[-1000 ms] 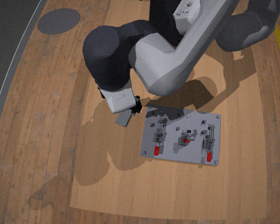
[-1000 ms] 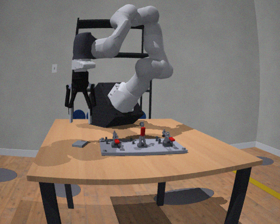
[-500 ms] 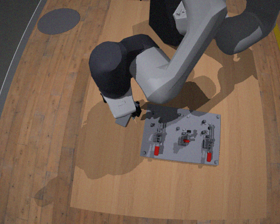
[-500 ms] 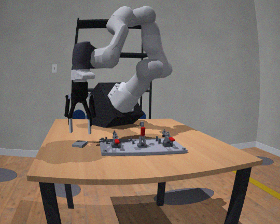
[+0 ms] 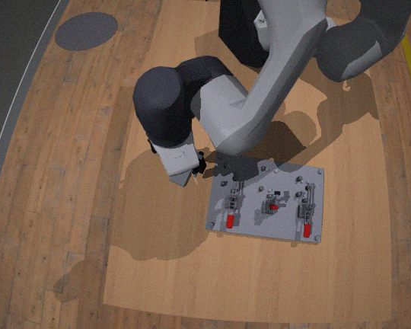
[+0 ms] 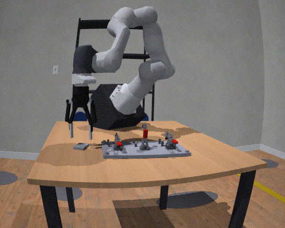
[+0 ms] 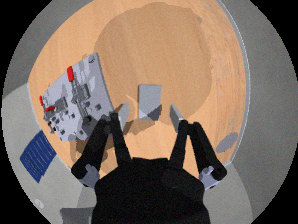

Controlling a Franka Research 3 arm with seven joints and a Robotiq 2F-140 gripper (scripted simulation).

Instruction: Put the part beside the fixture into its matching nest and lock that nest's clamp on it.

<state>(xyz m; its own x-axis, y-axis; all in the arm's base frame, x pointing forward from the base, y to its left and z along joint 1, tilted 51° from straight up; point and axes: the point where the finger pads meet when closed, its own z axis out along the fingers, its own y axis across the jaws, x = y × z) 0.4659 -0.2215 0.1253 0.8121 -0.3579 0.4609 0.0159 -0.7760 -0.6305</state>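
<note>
My gripper is now 6 cm above the grey part. Also, from my hand: grey fixture plate (27 cm to the left, 6 cm below, 3 cm behind).
</note>
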